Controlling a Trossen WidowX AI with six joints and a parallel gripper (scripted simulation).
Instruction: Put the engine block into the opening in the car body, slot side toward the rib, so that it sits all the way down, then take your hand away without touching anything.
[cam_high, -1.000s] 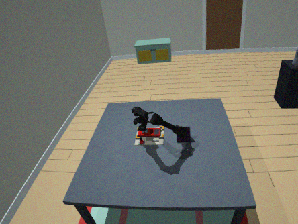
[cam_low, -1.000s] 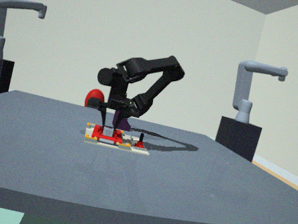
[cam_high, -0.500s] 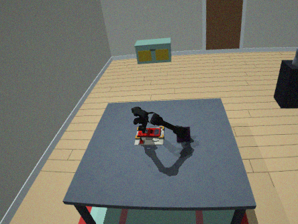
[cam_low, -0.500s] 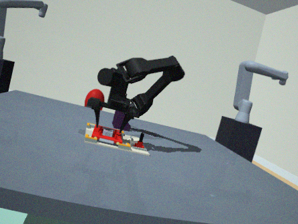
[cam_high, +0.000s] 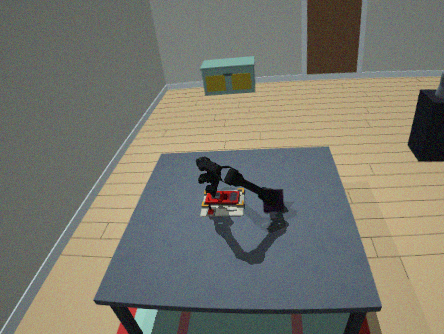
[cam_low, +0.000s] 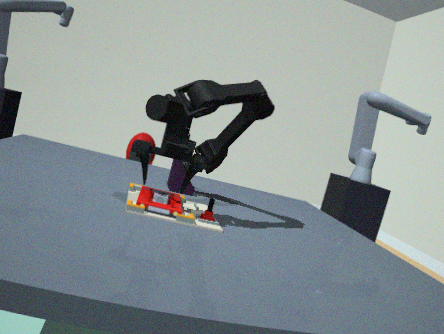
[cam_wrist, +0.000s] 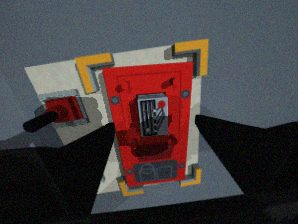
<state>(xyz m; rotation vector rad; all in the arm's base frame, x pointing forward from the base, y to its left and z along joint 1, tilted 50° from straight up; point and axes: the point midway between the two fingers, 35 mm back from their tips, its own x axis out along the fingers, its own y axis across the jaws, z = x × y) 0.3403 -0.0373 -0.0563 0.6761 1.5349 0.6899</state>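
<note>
Now: the grey engine block 3 cm below my gripper tip and 1 cm to the left of it.
</note>
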